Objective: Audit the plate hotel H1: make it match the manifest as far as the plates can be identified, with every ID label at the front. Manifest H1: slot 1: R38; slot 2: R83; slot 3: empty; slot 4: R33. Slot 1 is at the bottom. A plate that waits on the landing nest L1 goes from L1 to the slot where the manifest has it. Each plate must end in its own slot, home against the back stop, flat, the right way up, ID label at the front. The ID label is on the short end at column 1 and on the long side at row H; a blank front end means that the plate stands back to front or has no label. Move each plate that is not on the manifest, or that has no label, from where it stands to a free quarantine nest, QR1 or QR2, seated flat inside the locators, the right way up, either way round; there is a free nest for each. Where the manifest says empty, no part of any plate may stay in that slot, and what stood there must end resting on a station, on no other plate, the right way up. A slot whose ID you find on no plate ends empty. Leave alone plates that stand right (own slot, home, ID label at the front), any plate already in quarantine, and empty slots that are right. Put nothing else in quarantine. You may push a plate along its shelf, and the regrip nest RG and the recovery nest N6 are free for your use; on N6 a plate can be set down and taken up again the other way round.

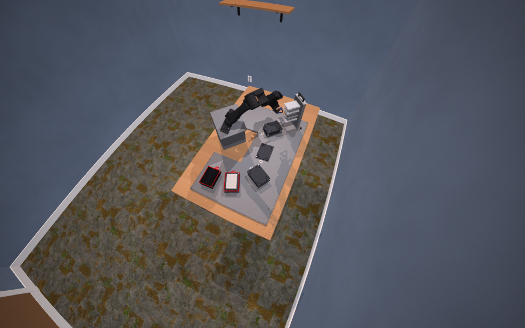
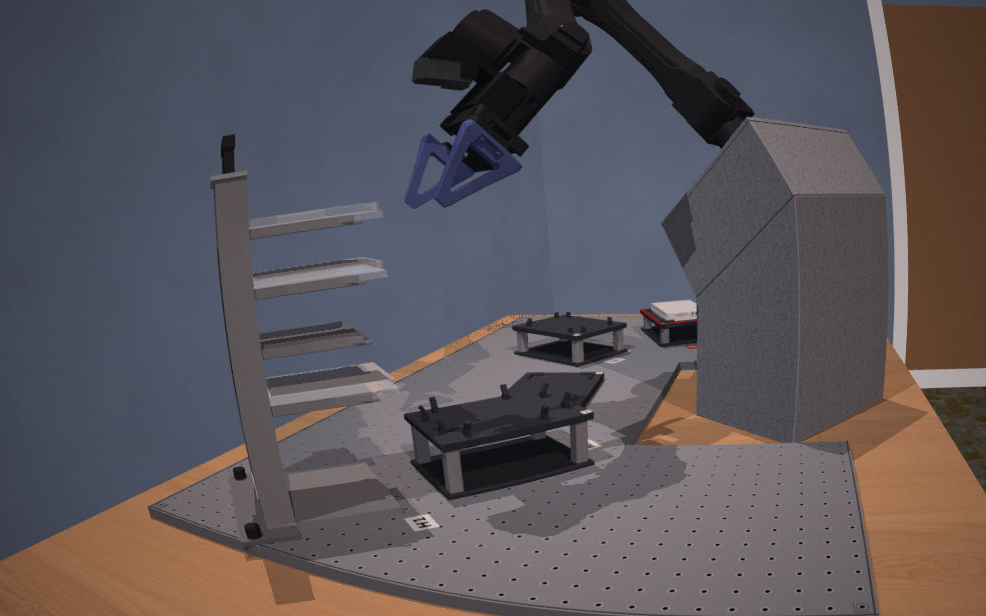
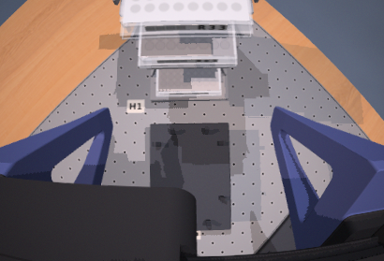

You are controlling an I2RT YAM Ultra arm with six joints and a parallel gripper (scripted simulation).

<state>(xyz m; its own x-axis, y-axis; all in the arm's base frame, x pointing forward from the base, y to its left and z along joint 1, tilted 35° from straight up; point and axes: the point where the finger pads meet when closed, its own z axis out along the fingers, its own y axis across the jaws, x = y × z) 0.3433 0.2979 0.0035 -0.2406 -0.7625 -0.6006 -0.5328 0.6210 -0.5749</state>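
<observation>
Now: the regrip nest RG 23 cm below my hand, 4 cm behind it and 3 cm to the right of it. Round my hand: plate hotel H1: 16 cm ahead, 12 cm to the left, 12 cm below; then flat nest N6: 30 cm to the right, 28 cm below, 6 cm behind; then H1 tag: 28 cm below, 12 cm to the left.
</observation>
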